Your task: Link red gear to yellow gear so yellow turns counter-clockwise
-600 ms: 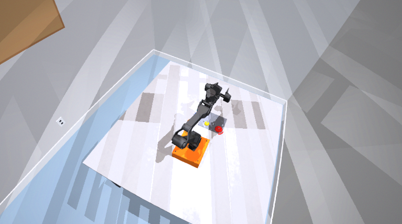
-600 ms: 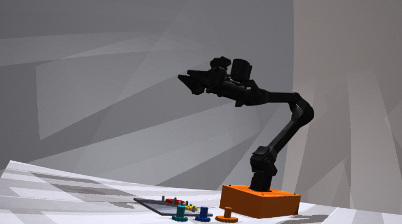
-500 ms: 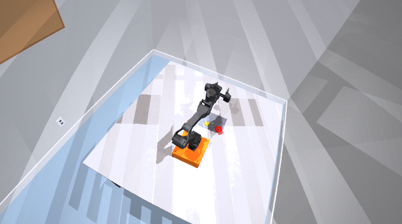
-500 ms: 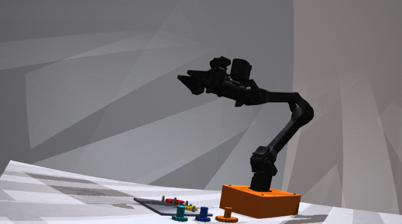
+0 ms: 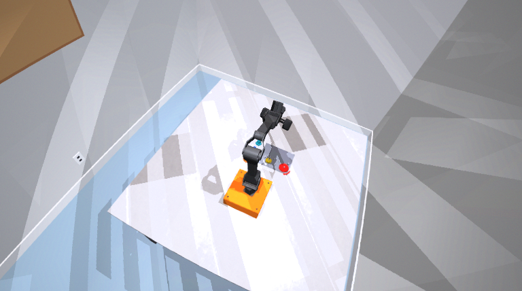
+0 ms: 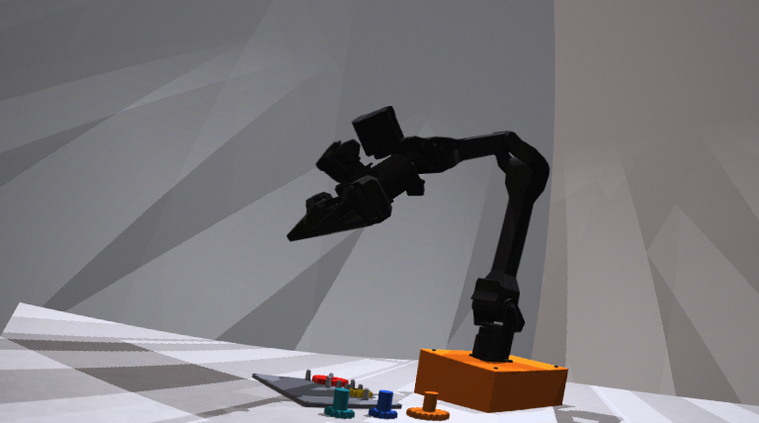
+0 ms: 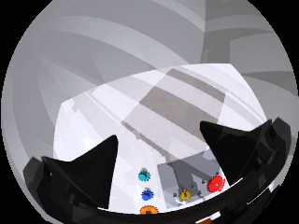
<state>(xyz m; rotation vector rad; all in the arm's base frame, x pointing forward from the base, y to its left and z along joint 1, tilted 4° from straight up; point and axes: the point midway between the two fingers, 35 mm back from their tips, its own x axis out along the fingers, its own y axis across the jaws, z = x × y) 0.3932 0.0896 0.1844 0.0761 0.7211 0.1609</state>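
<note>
Right now my gripper tip is 7 cm past the teal gear, 6 cm to the right of it and 23 cm above it. The rest, counted from my gripper tip: yellow gear (15 cm behind, 7 cm to the right, 23 cm below); then blue gear (14 cm behind, 5 cm to the left, 23 cm below); then orange gear (22 cm behind, 4 cm to the left, 23 cm below).
</note>
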